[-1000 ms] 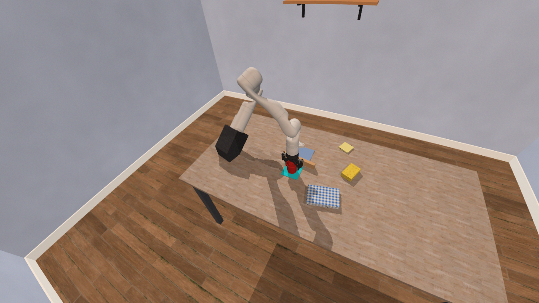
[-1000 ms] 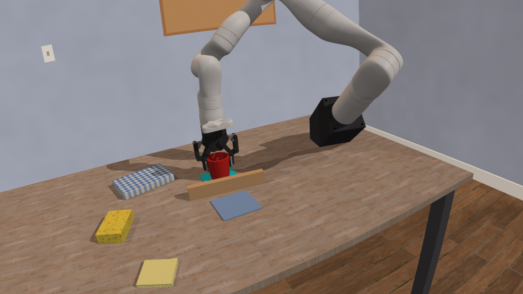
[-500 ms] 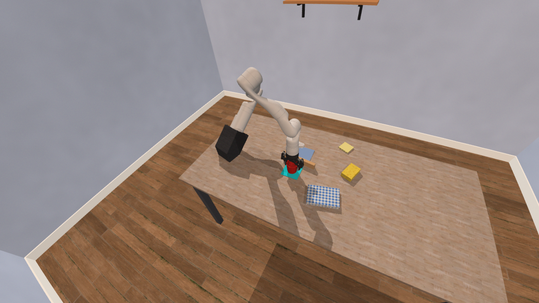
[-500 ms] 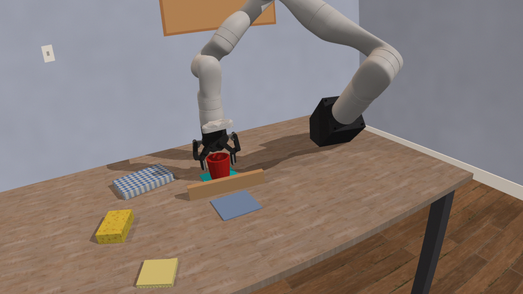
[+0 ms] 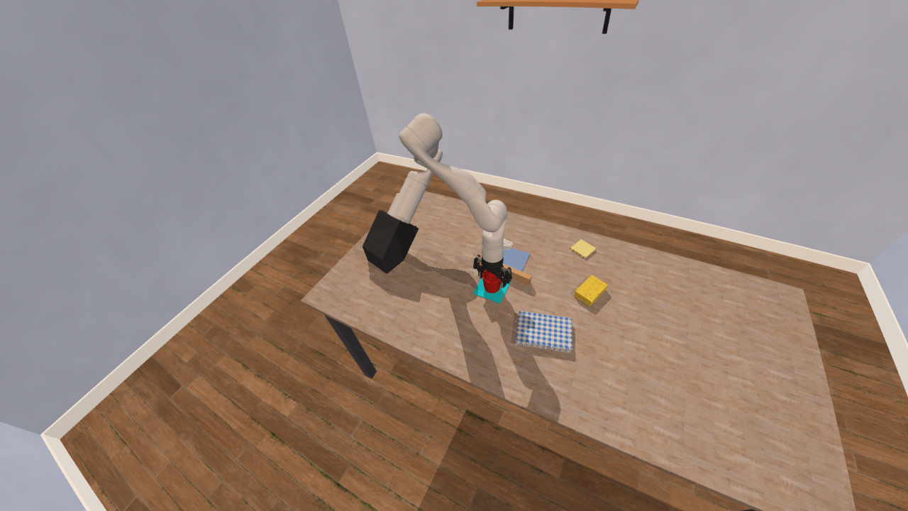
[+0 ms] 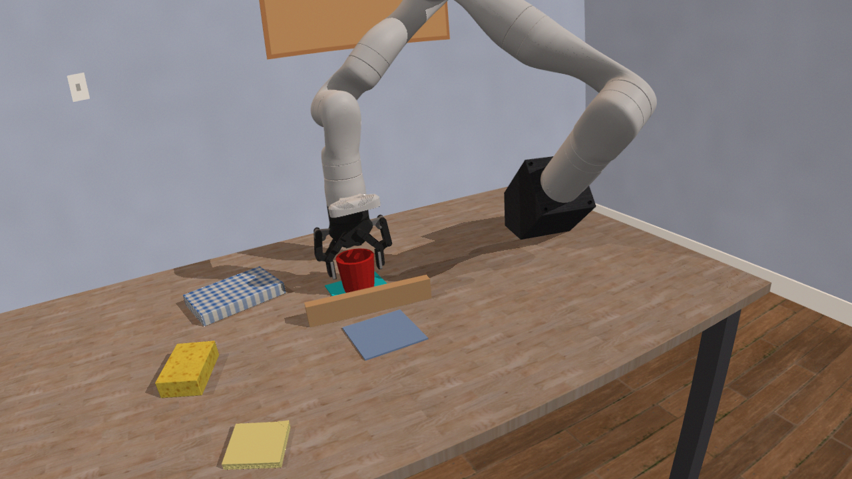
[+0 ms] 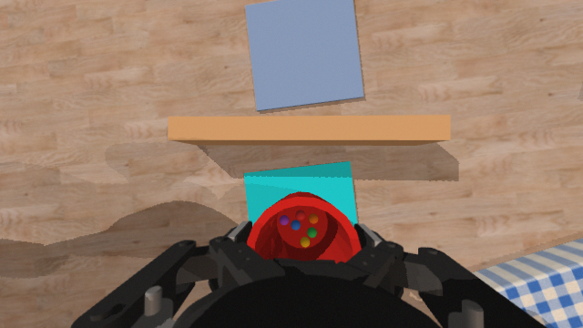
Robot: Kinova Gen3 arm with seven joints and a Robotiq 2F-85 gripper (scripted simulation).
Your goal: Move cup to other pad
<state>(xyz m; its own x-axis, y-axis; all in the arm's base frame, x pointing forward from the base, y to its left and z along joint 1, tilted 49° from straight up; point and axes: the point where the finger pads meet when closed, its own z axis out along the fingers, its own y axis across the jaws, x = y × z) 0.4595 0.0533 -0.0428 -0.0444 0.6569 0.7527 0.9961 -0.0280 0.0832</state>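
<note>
Right now the red cup is 20 mm below my hand. Also, from my hand: teal pad: 50 mm below; wooden rail: 90 mm to the left, 30 mm below; grey-blue pad: 180 mm to the left, 50 mm below, 10 mm behind.
</note>
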